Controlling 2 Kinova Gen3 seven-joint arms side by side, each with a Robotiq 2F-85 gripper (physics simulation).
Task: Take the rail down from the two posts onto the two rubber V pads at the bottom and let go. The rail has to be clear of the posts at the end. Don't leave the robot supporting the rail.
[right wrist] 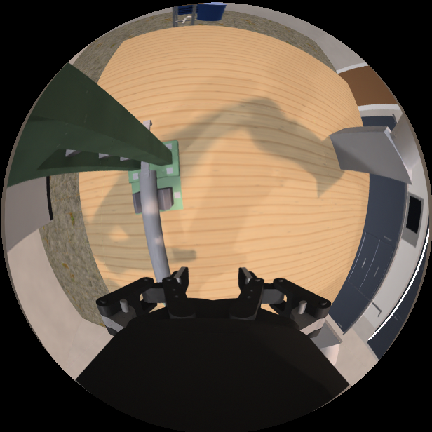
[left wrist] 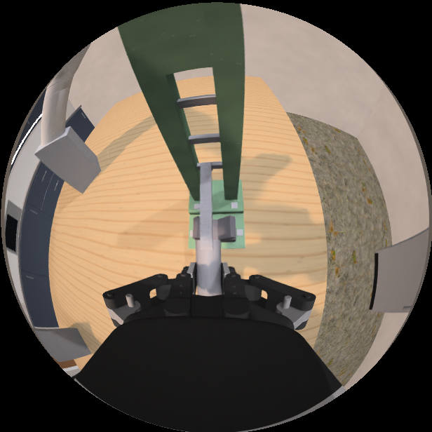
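Observation:
The grey rail (left wrist: 208,260) (right wrist: 152,230) runs toward a green slotted post (left wrist: 231,100) (right wrist: 95,120) with grey rungs. Its narrow flat end overlaps the post's slot in the left wrist view, and its tip shows beyond the post in the right wrist view. A dark V pad (left wrist: 228,229) (right wrist: 165,199) is at the post's foot, with the rail passing over it; any gap between them is hard to judge. My left gripper (left wrist: 208,270) is shut on the rail. My right gripper (right wrist: 213,275) is open and empty, with the rail outside its left finger. The other post is not identifiable.
The post stands on a green base (left wrist: 235,192) (right wrist: 175,150) on the wooden table (left wrist: 280,220) (right wrist: 260,210). A grey block on a pale arm-like column (left wrist: 70,160) is at the left of the left wrist view. A grey box-like shape (right wrist: 370,152) is at the right of the right wrist view.

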